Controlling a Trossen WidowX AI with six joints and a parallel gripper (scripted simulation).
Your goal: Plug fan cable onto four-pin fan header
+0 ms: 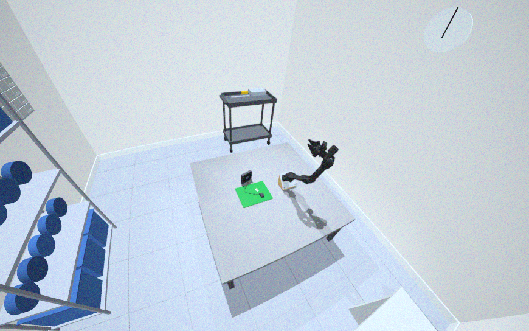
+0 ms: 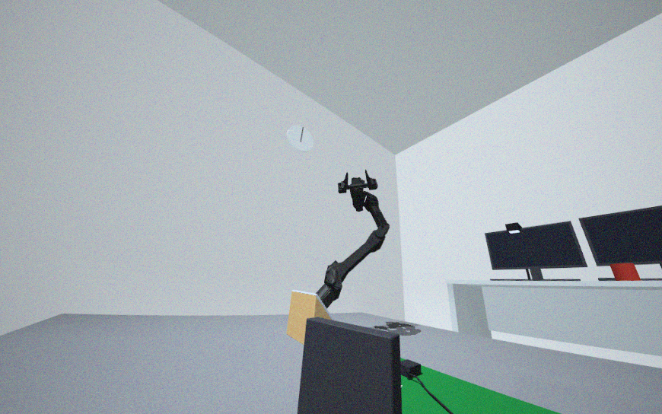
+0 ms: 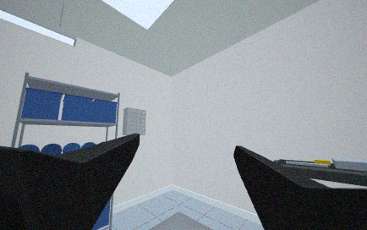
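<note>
Right now my gripper tip is 630 mm above the dark plug, 280 mm short of it and 70 mm to the left of it. The rest, counted from my gripper tip: black fan: 590 mm below, 370 mm ahead, 290 mm to the right; then green board: 660 mm below, 350 mm ahead, 120 mm to the right.
</note>
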